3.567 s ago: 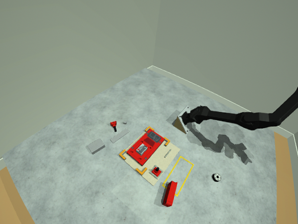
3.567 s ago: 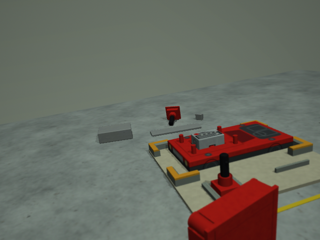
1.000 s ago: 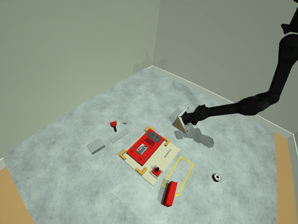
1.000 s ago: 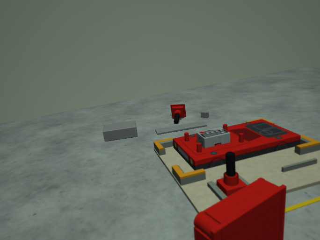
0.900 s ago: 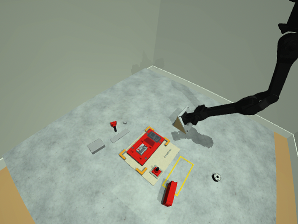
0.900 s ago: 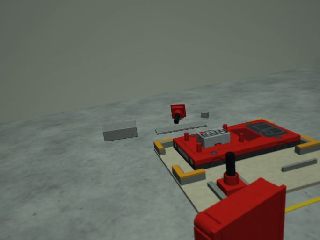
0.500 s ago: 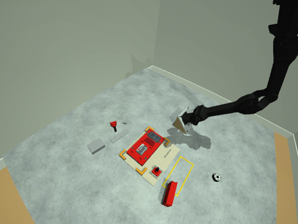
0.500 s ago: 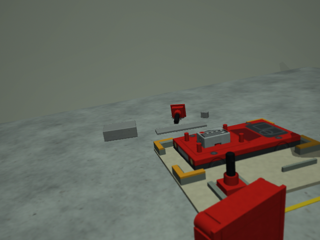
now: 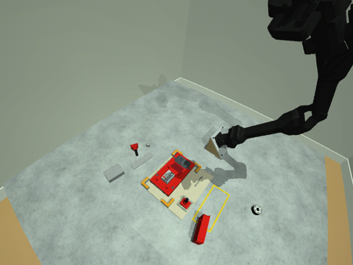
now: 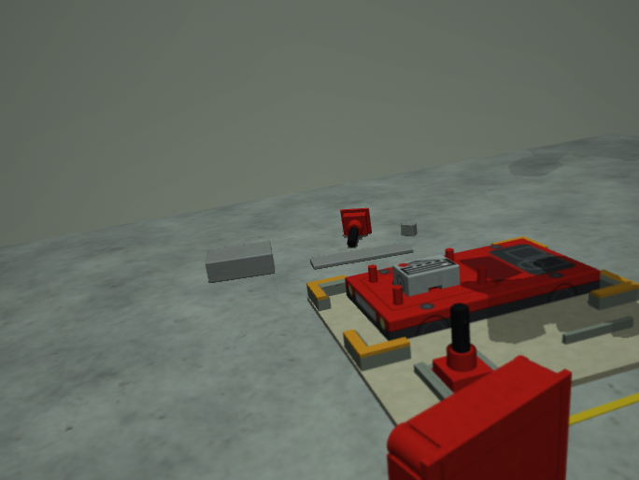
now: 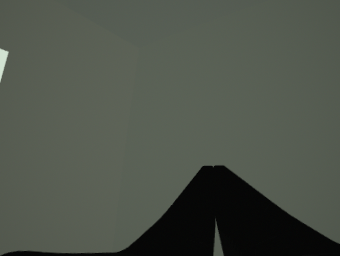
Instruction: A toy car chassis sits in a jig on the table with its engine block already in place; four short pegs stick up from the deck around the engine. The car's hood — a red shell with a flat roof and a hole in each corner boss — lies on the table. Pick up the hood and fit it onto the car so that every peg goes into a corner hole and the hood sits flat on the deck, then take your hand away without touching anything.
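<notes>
My gripper tip is 690 mm above the red hood, 120 mm to the right of it and 120 mm short of it. From my gripper tip the other things lie so: small wheel: 720 mm below, 270 mm to the left, 110 mm behind; grey strip: 730 mm below, 280 mm to the right, 60 mm ahead; engine block: 700 mm below, 110 mm to the right, 40 mm ahead.
</notes>
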